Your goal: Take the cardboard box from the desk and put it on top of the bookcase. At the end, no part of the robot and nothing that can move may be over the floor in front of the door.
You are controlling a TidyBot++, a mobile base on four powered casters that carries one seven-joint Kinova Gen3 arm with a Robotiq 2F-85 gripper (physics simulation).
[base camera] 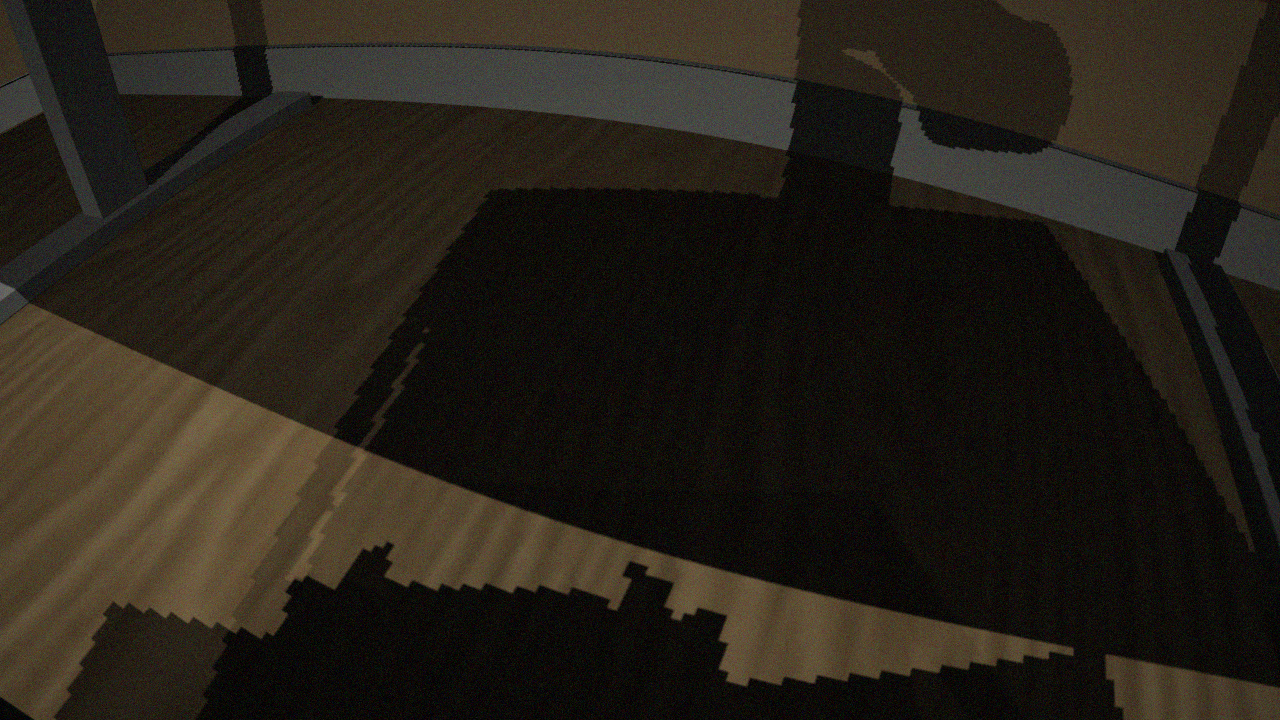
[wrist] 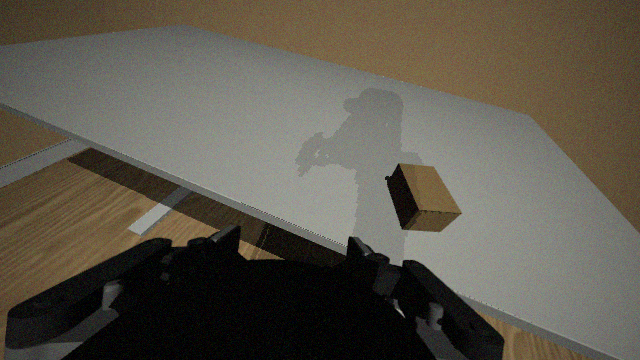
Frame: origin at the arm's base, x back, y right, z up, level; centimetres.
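Seen in the pictures: gripper, fingertip midpoint: (wrist: 294, 243).
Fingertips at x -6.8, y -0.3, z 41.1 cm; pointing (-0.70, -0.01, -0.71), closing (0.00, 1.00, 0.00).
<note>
Offsets run from my fingertips to a thing's top centre. "spot": to the spot under its first point. Level surfaces: height alone.
The cardboard box {dx -12.4, dy +17.8, dz -3.7 cm} (wrist: 431, 192) lies on the light grey desk top {dz -8.7 cm} (wrist: 165, 100), towards the right in the wrist view and nearer the front edge than the back edge. My gripper (wrist: 294, 243) is open, with its fingertips wide apart and no thing between them. It is in the lower part of the wrist view, to the left of the box and apart from it. A shadow of the arm falls on the desk beside the box. The box and the gripper do not show in the base camera view. The bookcase and the door do not show in either view.
In the base camera view a desk leg {spot: dx -66.5, dy -64.1, dz -64.4 cm} (base camera: 76, 107) rises at the left from a foot bar (base camera: 205, 143), and another foot bar (base camera: 1230, 376) runs at the right. Behind them is a wall with a grey baseboard (base camera: 537, 85). Dark shadows cover much of the wooden floor {dz -80.7 cm} (base camera: 179, 429).
</note>
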